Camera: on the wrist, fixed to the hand. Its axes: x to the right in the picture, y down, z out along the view.
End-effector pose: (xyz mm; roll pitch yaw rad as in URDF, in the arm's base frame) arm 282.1 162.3 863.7 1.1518 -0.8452 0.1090
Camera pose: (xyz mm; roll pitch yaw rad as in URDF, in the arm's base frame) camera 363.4 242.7 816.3 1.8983 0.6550 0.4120
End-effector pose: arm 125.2 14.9 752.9 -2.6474 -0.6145 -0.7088
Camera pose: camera 89.5 50.6 865.9 2.2490 -0.8829 1.7392
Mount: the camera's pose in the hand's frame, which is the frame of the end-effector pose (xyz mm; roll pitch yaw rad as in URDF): 24.0 -61.0 -105.0 0.1639 0.6573 -1.5120
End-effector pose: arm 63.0 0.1 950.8 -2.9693 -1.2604 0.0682
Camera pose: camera -40.8 35.2 1008.4 1.9144 -0.2729 2.4348
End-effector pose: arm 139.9 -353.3 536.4 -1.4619 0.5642 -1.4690
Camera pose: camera 34.2 -410.9 565.2 -0.6366 -0.6222 -2.4910
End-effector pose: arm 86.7 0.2 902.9 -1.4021 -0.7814 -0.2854
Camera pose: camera 42.3 -105.3 950.0 1.0445 -0.5387 -2.3990
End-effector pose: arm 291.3 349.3 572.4 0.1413 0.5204 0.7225
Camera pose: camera 295.1 291.9 462.8 -0.5303 0.7004 -1.2740
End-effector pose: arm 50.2 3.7 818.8 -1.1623 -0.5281 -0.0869
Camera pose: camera 53.2 -117.6 843.2 0.6972 -0.4559 -1.8857
